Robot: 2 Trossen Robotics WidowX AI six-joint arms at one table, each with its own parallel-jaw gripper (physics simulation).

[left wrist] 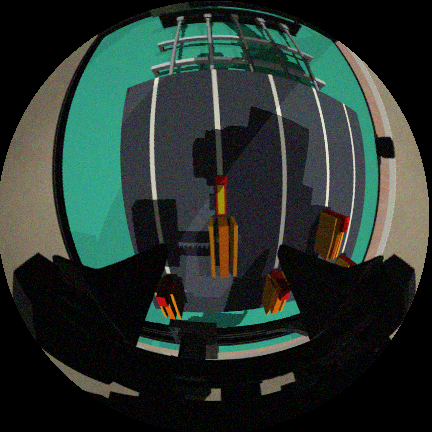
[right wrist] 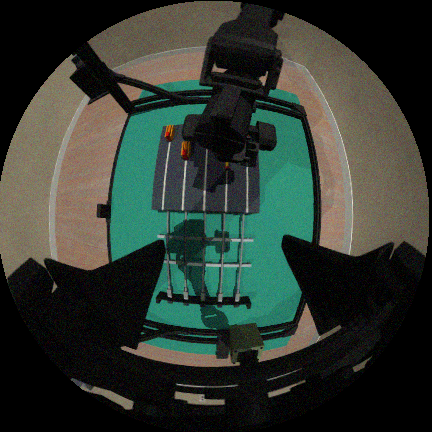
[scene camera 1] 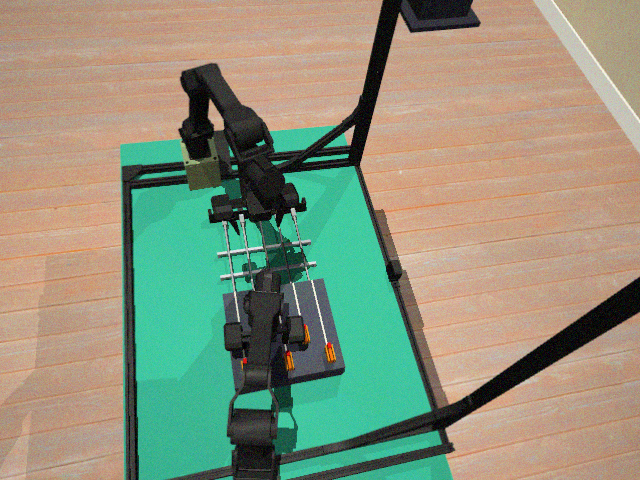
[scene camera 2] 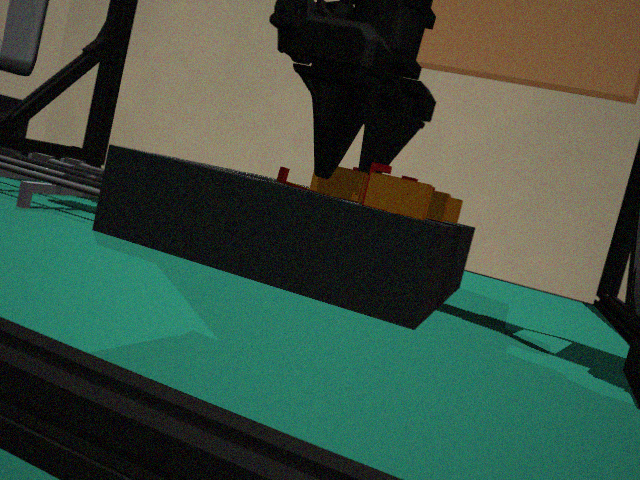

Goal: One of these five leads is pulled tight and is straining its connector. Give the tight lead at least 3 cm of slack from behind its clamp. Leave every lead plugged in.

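Frame: origin at the left arm's base, x right, y ahead, z up, level; millimetres.
Where they show: left gripper, fingertip midpoint: [left wrist: 224, 250] [scene camera 2: 344, 183]; right gripper, fingertip midpoint: [right wrist: 224, 244] [scene camera 1: 258, 230]; left arm's base at its link origin: [left wrist: 193, 338] [scene camera 1: 254, 470]; right arm's base at its link origin: [right wrist: 246, 355] [scene camera 1: 198, 150].
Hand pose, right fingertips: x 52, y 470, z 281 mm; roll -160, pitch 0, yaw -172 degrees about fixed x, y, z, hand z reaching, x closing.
Note:
Things, the pixels of their top centre, and the offset from my right fingertips. "*": a spot on its surface instead. Level surfaces: height alone.
- black bar at a spot on its surface: [right wrist: 202, 301] * dx +17, dy +237, dz -267 mm
- middle clamp at a spot on its surface: [left wrist: 223, 250] * dx -6, dy -186, dz -213 mm
- block at a spot on its surface: [scene camera 1: 312, 264] * dx +157, dy +48, dz -283 mm
- green table at its surface level: dz -303 mm
- further clamp at a spot on its surface: [left wrist: 276, 292] * dx +47, dy -236, dz -217 mm
Five pale leads run from connectors on a black bar [left wrist: 230, 21] [right wrist: 202, 301] over a dark block [scene camera 1: 330, 320] [scene camera 2: 258, 232] [left wrist: 137, 130] to orange clamps. In the left wrist view, the second lead from the left [left wrist: 215, 100] ends at a middle clamp [left wrist: 223, 250], whose red-and-yellow part [left wrist: 221, 197] extends toward the connectors. The other clamps have red ends. I cannot tell which lead is tight. My left gripper [scene camera 2: 343, 171] [left wrist: 224, 250] is open, its fingertips low around the middle clamp, holding nothing. My right gripper [scene camera 1: 258, 228] [right wrist: 224, 244] is open and empty, high above the connector side.
Two pale crossbars, one nearer the connectors [scene camera 1: 307, 242] and one nearer the block [scene camera 1: 312, 264], cross the leads. A black frame [scene camera 1: 128, 310] edges the green table [scene camera 1: 170, 310]. Another clamp [left wrist: 170, 300] and a further clamp [left wrist: 276, 292] stand beside the left fingers.

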